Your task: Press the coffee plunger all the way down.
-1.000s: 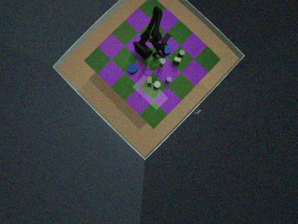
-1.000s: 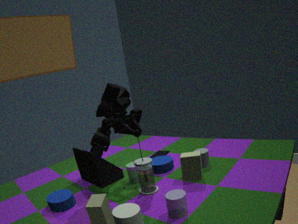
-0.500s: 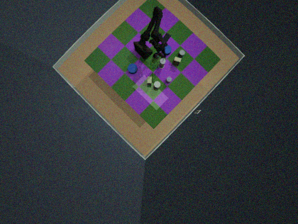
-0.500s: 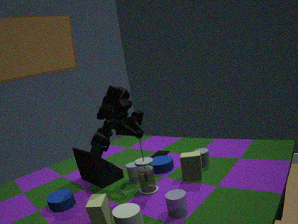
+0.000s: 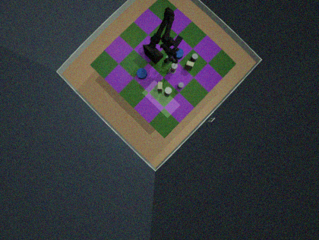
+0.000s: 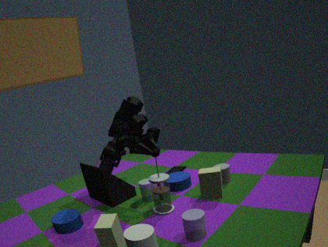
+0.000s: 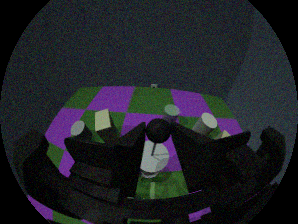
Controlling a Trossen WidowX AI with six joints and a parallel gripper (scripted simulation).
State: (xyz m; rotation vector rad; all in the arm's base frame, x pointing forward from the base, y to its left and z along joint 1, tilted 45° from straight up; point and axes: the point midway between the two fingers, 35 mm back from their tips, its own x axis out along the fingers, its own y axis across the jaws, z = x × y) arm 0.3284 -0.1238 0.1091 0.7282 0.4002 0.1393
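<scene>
Right now my gripper tip is 20 mm past the coffee press, 10 mm to the right of it and 110 mm above it. Also, from my gripper tip: white cylinder 110 mm ahead, 240 mm to the right, 180 mm below.
</scene>
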